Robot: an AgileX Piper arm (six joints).
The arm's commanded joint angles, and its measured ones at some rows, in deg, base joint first. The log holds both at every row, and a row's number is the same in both.
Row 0, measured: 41.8 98.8 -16.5 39.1 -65.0 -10.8
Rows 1 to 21, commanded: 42.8 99.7 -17.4 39.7 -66.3 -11.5; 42.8 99.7 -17.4 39.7 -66.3 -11.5; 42.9 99.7 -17.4 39.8 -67.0 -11.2; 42.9 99.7 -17.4 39.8 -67.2 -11.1; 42.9 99.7 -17.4 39.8 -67.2 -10.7; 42.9 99.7 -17.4 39.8 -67.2 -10.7; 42.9 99.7 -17.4 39.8 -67.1 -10.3; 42.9 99.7 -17.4 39.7 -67.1 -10.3; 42.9 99.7 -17.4 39.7 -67.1 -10.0; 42.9 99.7 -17.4 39.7 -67.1 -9.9; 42.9 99.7 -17.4 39.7 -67.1 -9.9; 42.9 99.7 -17.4 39.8 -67.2 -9.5; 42.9 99.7 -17.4 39.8 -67.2 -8.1; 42.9 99.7 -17.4 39.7 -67.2 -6.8; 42.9 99.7 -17.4 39.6 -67.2 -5.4; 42.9 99.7 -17.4 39.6 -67.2 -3.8; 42.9 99.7 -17.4 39.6 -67.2 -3.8; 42.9 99.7 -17.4 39.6 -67.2 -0.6; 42.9 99.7 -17.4 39.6 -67.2 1.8; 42.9 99.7 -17.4 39.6 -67.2 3.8; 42.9 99.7 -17.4 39.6 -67.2 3.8
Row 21, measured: 42.6 99.7 -17.1 40.1 -66.1 -1.8
